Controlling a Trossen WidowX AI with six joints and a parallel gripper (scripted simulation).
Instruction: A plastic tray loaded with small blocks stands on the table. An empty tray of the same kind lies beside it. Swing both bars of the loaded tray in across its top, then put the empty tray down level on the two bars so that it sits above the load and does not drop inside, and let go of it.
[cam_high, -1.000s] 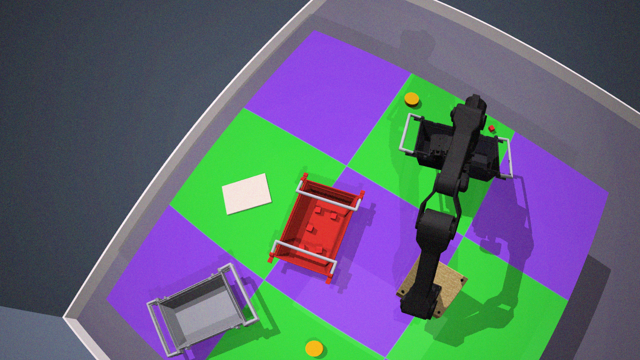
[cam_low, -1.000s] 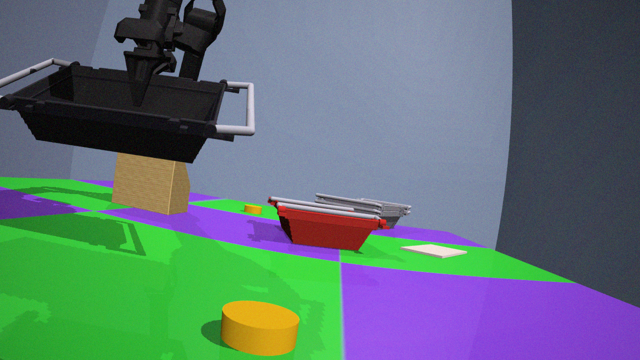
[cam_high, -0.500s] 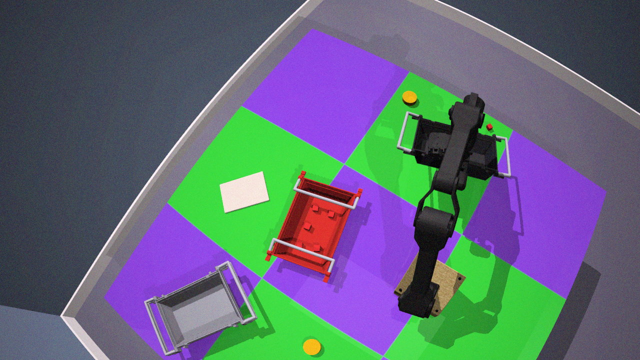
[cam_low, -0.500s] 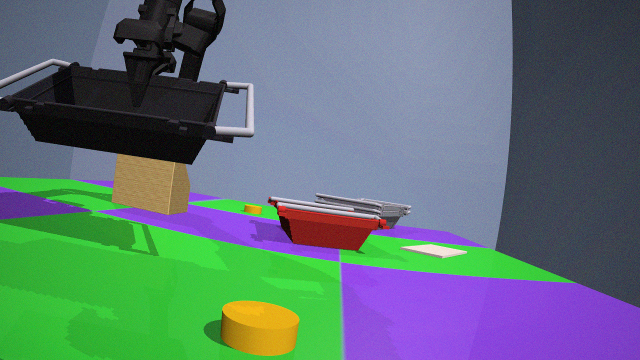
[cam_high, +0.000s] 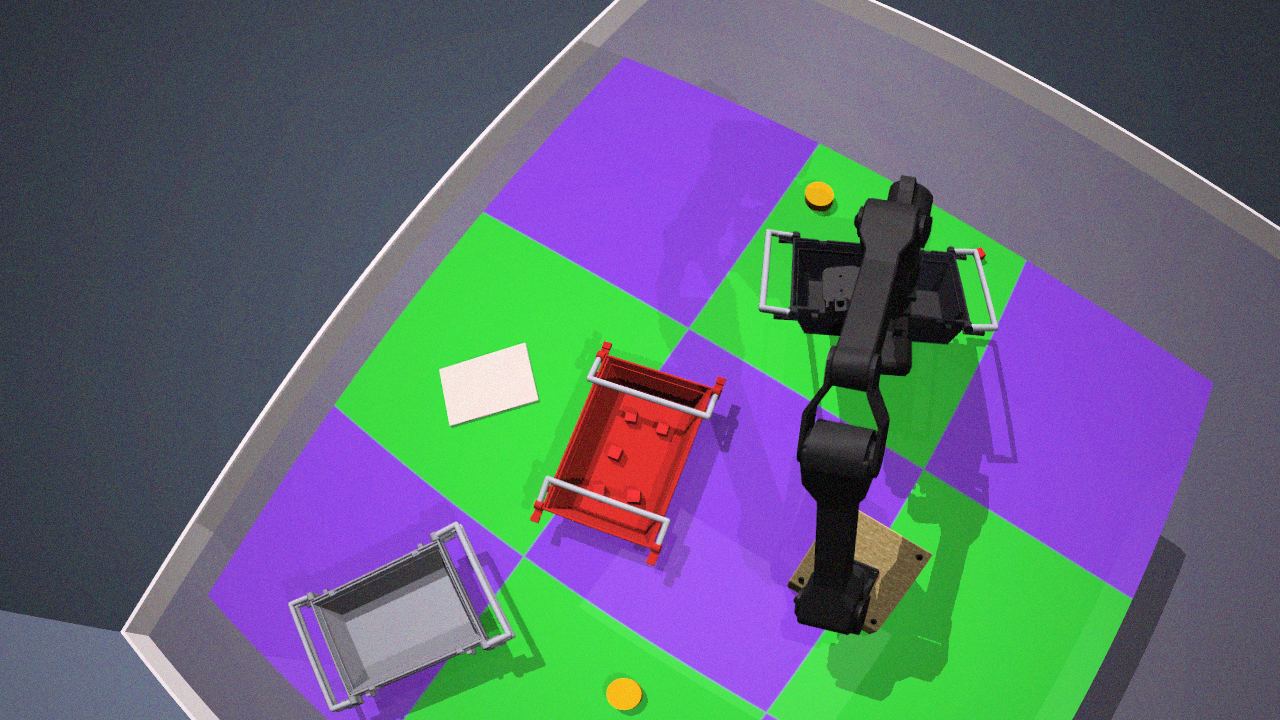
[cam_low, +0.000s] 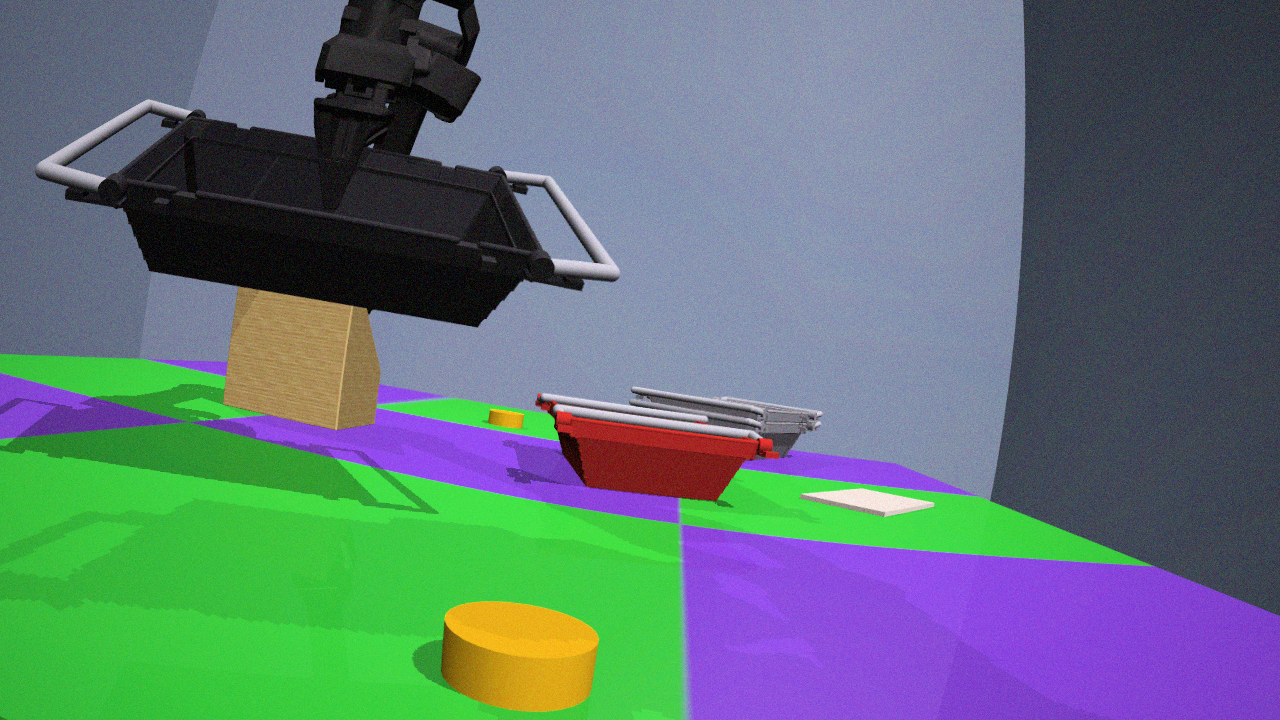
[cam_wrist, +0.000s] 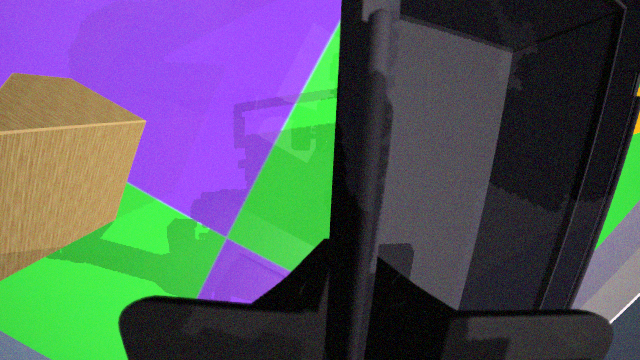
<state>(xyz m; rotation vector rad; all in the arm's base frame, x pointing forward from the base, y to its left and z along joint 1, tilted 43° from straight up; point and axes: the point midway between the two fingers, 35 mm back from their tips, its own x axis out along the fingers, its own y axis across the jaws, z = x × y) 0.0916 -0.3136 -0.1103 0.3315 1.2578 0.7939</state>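
Now: the black tray 7 cm to the right of my gripper tip and 3 cm ahead of it. From my gripper tip the other things lie so: white card (52 cm ahead, 25 cm to the left, 18 cm below); then small red cube (30 cm to the right, 18 cm below, 11 cm behind).
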